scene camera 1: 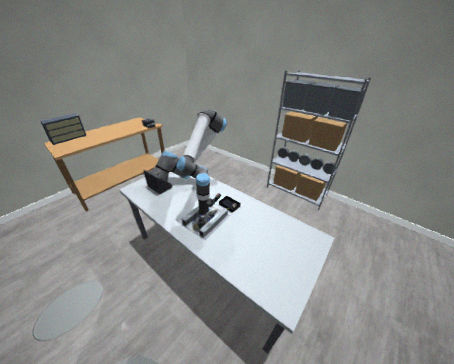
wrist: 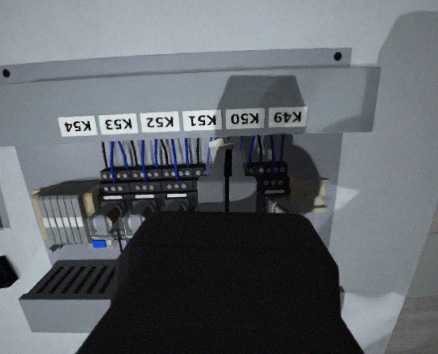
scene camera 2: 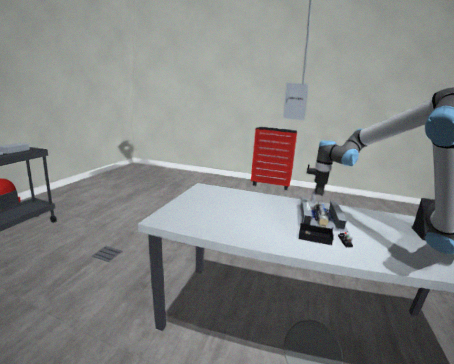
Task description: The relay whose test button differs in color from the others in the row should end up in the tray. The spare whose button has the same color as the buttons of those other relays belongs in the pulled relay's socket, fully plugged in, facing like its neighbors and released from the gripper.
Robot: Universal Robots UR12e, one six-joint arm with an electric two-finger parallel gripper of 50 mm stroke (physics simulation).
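Frame: origin at the arm's base, x ahead, y left, z up, level; millimetres.
Seen in the pictures: gripper, fingertip midpoint: (scene camera 1: 206, 219) (wrist: 228, 165) (scene camera 2: 312, 202); arm's base, origin of the base link: (scene camera 1: 158, 177).
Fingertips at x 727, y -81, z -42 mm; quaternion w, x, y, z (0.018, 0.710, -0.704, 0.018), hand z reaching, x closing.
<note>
Offsets run from my fingertips to a thing's middle. "*": to the spot under its first point. Level surfaces: height alone.
My gripper (scene camera 1: 203, 214) (scene camera 2: 315, 196) (wrist: 228, 165) is shut and empty above the row in front of K51 and K50. A clear relay @[dx -4, dy +2, dz -38 mm] (wrist: 221, 144) shows in part at the fingertips, its lower part hidden. In the wrist view, clear relays stand at the left, one @[dx -57, dy +101, dz -23 mm] (wrist: 105, 222) with a blue button @[dx -65, dy +101, dz -2 mm] (wrist: 99, 243) below it and another @[dx -56, dy +72, dz -23 mm] (wrist: 137, 220) beside it. A relay @[dx -51, dy -50, dz -21 mm] (wrist: 277, 206) shows in part below K49. Other button colors are hidden. The black tray @[dx -11, dy +308, dz -53 mm] (scene camera 1: 230, 203) (scene camera 2: 316, 235) holds a small light thing. Spares @[dx -160, dy +308, dz -60 mm] (scene camera 2: 345, 239) stand in a dark holder beside it.
Grey wire ducts @[dx -147, dy +42, dz -38 mm] (wrist: 70, 312) @[* dx +43, dy -74, dz -8 mm] (wrist: 340, 100) run along both sides of the row. Beige-ended terminal blocks @[dx -59, dy +140, dz -43 mm] (wrist: 62, 215) stand at its left end. Blue and black wires run to the sockets. A black box (scene camera 1: 157, 181) stands near the arm's base on the table @[dz -71 mm] (scene camera 1: 260, 250) (scene camera 2: 225, 215).
</note>
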